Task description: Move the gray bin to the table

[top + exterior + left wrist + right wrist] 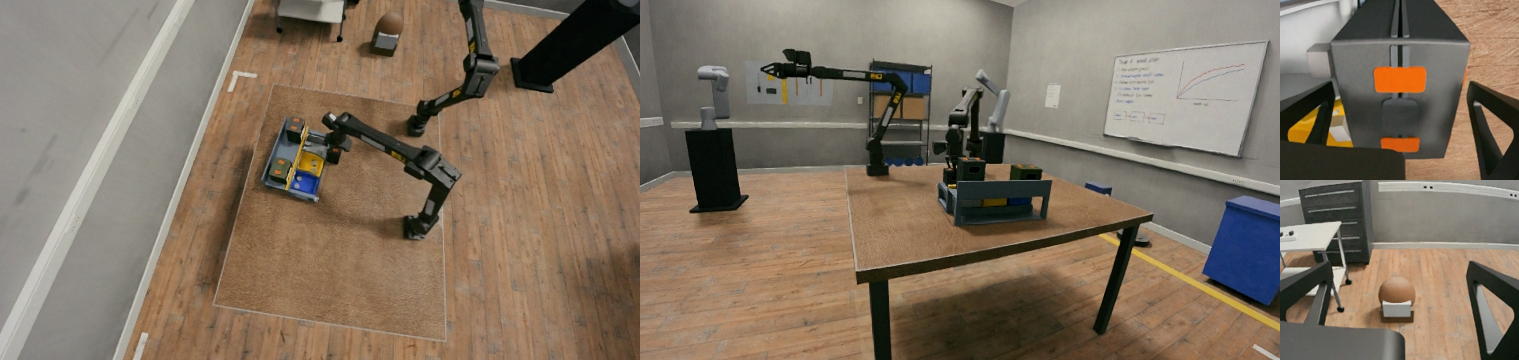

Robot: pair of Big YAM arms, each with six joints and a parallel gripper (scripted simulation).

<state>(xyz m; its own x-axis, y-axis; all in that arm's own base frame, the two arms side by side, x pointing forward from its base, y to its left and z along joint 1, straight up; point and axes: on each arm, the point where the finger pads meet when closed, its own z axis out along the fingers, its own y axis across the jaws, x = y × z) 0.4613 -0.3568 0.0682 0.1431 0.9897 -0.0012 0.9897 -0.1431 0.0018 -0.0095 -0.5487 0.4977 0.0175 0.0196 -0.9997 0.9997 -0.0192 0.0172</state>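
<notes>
The gray open bin is 130 mm ahead of my left hand, 70 mm below it and 20 mm to the right of it. The rest, counted from my left hand: blue-gray shelf (170 mm ahead, 90 mm to the left, 40 mm below); then yellow bin (150 mm ahead, 90 mm to the left, 70 mm below); then blue bin (200 mm to the left, 160 mm ahead, 70 mm below).
</notes>
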